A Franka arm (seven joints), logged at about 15 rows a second.
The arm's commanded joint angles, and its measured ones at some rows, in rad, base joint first. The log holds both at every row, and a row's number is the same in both.
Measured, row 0:
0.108, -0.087, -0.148, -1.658, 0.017, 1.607, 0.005
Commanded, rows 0 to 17:
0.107, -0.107, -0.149, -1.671, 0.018, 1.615, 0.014
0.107, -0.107, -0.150, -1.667, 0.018, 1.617, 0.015
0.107, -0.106, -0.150, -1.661, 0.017, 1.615, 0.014
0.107, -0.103, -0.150, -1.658, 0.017, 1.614, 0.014
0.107, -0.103, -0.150, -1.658, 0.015, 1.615, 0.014
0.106, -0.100, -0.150, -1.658, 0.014, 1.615, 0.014
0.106, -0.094, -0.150, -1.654, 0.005, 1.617, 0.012
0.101, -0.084, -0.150, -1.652, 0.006, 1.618, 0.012
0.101, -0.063, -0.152, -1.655, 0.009, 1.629, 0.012
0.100, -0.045, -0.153, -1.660, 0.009, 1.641, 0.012
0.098, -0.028, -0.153, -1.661, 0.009, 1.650, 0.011
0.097, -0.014, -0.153, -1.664, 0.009, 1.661, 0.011
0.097, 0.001, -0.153, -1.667, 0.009, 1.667, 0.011
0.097, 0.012, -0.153, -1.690, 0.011, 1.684, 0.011
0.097, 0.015, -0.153, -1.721, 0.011, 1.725, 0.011
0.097, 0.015, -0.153, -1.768, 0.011, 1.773, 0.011
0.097, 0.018, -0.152, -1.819, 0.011, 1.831, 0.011
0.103, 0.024, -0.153, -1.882, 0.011, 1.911, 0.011
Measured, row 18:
0.103, 0.042, -0.157, -1.758, 0.016, 1.796, 0.005
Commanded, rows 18 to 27:
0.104, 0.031, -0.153, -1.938, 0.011, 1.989, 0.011
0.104, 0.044, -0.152, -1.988, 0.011, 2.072, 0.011
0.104, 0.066, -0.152, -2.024, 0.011, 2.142, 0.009
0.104, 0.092, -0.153, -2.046, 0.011, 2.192, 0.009
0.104, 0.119, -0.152, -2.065, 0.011, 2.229, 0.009
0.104, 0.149, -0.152, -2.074, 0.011, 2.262, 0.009
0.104, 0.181, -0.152, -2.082, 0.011, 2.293, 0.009
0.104, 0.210, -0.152, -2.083, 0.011, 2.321, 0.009
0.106, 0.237, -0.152, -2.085, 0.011, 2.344, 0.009
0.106, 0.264, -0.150, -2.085, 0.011, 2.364, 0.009
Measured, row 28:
0.105, 0.226, -0.154, -2.078, 0.016, 2.324, 0.004
